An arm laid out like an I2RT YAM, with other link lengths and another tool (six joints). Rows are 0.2 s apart.
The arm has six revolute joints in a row. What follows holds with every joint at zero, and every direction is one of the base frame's. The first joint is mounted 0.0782 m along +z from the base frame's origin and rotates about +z. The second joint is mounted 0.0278 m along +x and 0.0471 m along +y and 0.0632 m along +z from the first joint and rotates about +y. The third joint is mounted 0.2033 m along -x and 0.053 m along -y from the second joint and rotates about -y. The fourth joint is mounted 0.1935 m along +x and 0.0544 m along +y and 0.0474 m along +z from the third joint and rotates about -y. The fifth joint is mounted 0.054 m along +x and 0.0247 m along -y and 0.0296 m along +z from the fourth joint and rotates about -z. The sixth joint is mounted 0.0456 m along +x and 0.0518 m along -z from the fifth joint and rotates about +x. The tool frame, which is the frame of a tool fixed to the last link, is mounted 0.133 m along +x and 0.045 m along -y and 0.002 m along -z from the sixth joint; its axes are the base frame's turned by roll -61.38, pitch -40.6 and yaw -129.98 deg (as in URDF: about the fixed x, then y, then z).
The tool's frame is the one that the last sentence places.
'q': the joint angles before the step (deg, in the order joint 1, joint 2, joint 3, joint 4, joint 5, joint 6). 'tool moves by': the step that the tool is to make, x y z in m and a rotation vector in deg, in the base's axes. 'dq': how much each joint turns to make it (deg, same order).
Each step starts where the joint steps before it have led.
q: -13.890, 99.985, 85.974, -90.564, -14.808, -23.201
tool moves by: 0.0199, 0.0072, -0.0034, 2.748, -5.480, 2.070
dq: -0.014, -0.007, -0.011, 3.804, -3.429, -3.031
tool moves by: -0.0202, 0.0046, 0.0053, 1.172, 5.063, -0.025
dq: -0.038, 0.012, 0.014, -5.197, 0.081, 0.007
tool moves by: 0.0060, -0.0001, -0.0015, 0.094, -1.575, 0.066
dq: -0.026, -0.016, -0.004, 1.423, -0.430, -0.224
